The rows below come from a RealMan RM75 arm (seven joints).
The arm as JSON. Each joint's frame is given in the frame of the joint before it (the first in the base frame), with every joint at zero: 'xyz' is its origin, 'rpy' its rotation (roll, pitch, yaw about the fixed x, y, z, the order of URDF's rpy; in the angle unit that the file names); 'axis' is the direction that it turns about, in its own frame. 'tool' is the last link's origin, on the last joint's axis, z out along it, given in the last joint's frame.
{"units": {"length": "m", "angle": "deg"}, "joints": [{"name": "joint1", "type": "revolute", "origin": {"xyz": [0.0, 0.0, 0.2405], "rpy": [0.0, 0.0, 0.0]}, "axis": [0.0, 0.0, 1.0]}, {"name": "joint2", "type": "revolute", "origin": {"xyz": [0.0, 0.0, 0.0], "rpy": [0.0, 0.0, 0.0]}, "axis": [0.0, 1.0, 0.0]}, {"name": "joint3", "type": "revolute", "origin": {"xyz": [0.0, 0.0, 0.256], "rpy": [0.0, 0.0, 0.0]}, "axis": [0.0, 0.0, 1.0]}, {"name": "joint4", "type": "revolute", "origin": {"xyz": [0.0, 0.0, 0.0], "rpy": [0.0, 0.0, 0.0]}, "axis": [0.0, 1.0, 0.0]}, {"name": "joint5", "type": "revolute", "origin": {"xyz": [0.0, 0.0, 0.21], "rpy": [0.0, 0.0, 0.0]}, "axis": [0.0, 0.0, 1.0]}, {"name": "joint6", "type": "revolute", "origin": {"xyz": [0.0, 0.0, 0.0], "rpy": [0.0, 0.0, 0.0]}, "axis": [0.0, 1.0, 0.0]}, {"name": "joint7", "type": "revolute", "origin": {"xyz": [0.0, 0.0, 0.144], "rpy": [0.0, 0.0, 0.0]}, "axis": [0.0, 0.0, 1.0]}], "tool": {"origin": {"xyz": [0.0, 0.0, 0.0], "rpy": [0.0, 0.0, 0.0]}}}
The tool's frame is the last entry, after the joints.
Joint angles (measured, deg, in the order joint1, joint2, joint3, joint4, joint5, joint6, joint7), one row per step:
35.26 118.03 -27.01 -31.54 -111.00 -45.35 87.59
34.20 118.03 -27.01 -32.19 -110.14 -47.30 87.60
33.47 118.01 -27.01 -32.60 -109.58 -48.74 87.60
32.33 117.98 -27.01 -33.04 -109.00 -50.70 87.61
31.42 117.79 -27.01 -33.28 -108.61 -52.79 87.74
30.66 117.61 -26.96 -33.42 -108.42 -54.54 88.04
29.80 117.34 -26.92 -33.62 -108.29 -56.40 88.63
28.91 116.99 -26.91 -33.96 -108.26 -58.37 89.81
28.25 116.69 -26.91 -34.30 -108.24 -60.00 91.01
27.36 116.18 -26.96 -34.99 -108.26 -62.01 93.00
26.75 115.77 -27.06 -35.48 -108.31 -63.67 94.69
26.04 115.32 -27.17 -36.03 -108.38 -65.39 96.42
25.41 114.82 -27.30 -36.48 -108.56 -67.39 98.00
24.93 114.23 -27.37 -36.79 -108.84 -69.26 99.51
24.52 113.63 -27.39 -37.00 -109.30 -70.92 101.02
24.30 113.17 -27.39 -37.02 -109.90 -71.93 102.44
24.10 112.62 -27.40 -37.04 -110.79 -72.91 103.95
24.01 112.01 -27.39 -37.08 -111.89 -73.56 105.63
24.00 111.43 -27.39 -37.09 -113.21 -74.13 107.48
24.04 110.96 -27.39 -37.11 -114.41 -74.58 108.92
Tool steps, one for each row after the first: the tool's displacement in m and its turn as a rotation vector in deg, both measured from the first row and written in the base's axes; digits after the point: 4 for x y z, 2 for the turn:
0.0018 -0.0053 0.0019 -0.02 1.14 0.61
0.0029 -0.0091 0.0031 -0.11 1.93 1.10
0.0057 -0.0157 0.0041 -0.42 2.94 1.58
0.0072 -0.0212 0.0051 -0.96 3.95 2.24
0.0088 -0.0262 0.0058 -1.48 4.91 2.66
0.0110 -0.0317 0.0074 -2.01 6.00 2.93
0.0132 -0.0373 0.0100 -2.58 7.39 3.00
0.0143 -0.0415 0.0124 -3.04 8.67 3.03
0.0163 -0.0466 0.0176 -3.50 10.29 2.85
0.0170 -0.0504 0.0212 -4.05 11.68 2.75
0.0182 -0.0548 0.0252 -4.64 13.01 2.58
0.0187 -0.0593 0.0287 -5.58 14.27 2.66
0.0190 -0.0632 0.0323 -6.56 15.38 2.68
0.0198 -0.0668 0.0356 -7.58 16.37 2.49
0.0210 -0.0694 0.0375 -8.46 17.18 1.93
0.0226 -0.0720 0.0396 -9.51 17.79 1.20
0.0247 -0.0738 0.0423 -10.45 18.19 0.15
0.0269 -0.0755 0.0444 -11.52 18.59 -1.11
0.0285 -0.0766 0.0461 -12.45 18.76 -2.15

